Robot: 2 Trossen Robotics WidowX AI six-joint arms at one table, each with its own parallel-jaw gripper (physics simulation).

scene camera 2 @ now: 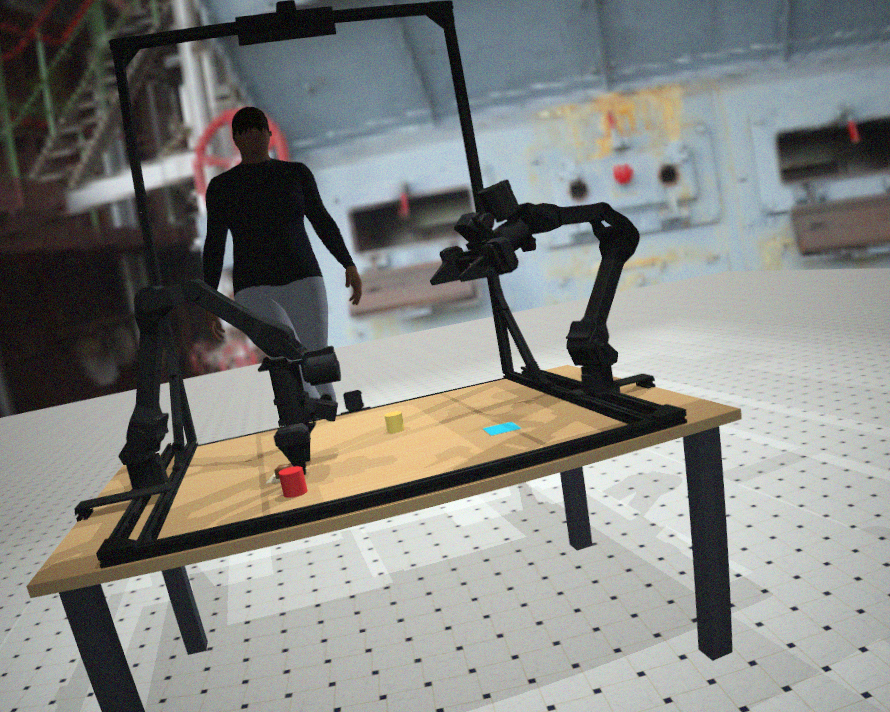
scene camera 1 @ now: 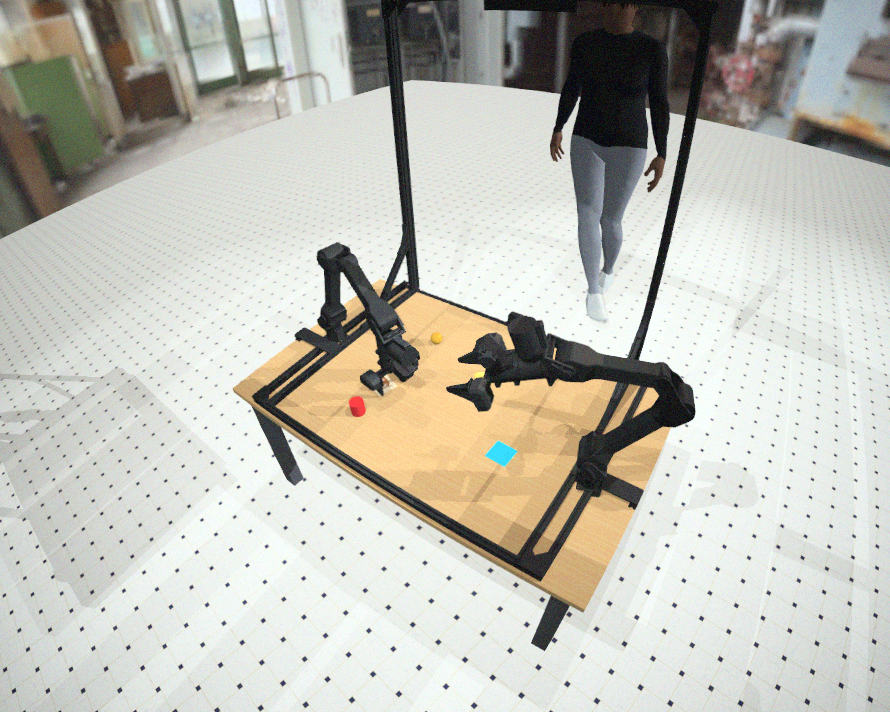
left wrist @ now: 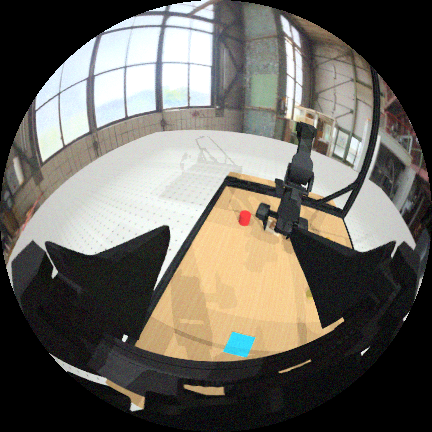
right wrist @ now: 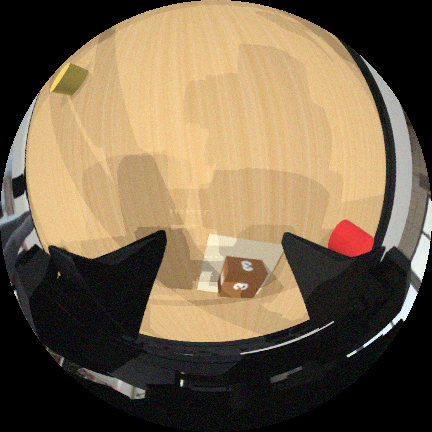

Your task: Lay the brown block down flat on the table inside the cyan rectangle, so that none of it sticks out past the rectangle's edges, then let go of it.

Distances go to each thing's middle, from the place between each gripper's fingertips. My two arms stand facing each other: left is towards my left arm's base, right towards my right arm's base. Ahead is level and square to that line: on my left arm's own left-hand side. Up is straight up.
My left gripper is now 260 mm past the yellow cylinder [right wrist: 76, 79], 120 mm to the left of it and 290 mm above it. Round my left hand: red cylinder [right wrist: 347, 238]: 40 mm ahead, 330 mm to the right, 290 mm below; then pale square patch [right wrist: 218, 246]: 80 mm behind, 350 mm to the right, 310 mm below.
Now: right hand 40 mm to the left of the pale square patch and 10 mm short of it. From my right hand the other things lie so: yellow cylinder: 200 mm to the left, 170 mm behind, 10 mm above; then red cylinder: 130 mm ahead, 20 mm to the right, 20 mm above.
